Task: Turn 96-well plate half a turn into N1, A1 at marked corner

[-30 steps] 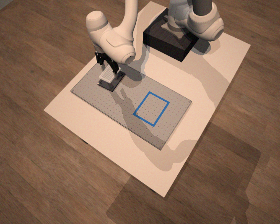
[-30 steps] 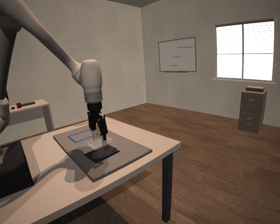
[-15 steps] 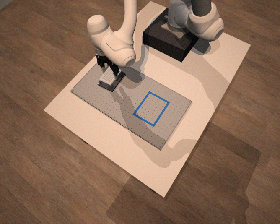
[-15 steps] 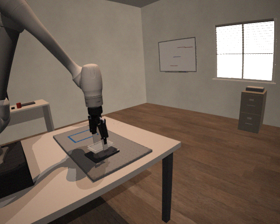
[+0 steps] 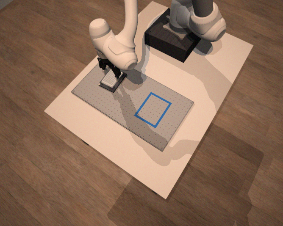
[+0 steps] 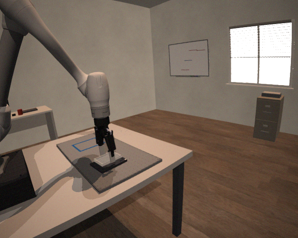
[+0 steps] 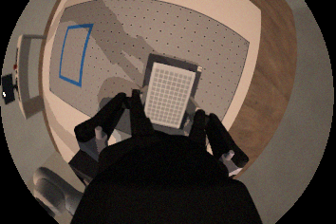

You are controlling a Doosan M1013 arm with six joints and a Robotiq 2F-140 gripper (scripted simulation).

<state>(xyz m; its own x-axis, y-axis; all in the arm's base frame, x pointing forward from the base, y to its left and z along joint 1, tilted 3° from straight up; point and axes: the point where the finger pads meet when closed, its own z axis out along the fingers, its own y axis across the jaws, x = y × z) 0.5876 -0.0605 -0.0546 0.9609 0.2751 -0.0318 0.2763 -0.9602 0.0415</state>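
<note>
The white 96-well plate is 2 cm below my hand. Also, from my hand: dark plate nest N1 (5 cm below).
</note>
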